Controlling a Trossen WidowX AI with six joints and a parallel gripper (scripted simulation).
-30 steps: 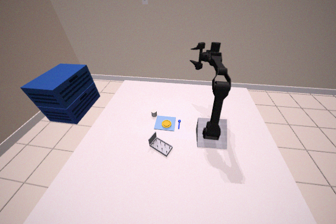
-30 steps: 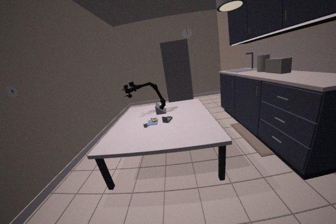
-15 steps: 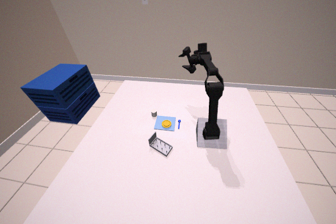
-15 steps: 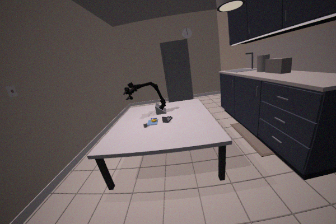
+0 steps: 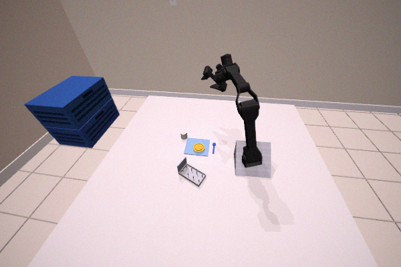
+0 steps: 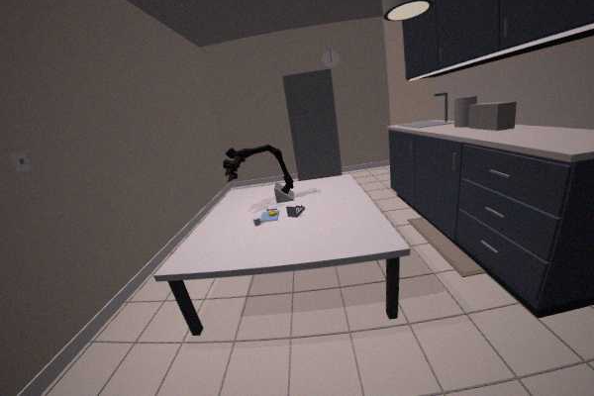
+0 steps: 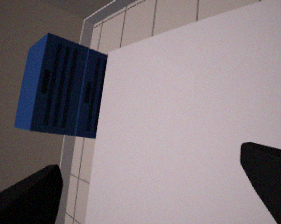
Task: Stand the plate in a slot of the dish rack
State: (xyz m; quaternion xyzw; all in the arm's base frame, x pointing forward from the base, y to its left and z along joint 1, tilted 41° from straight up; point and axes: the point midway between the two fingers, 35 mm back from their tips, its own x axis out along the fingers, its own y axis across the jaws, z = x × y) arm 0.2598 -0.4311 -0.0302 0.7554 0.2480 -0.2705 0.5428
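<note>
Now: gripper tip 1 cm short of the yellow plate, 28 cm to the right of it and 30 cm above it. From my gripper tip the other things lie so: blue spoon (8 cm behind, 25 cm to the left, 31 cm below); then blue mat (2 cm ahead, 26 cm to the left, 31 cm below); then cup (12 cm ahead, 19 cm to the left, 29 cm below).
</note>
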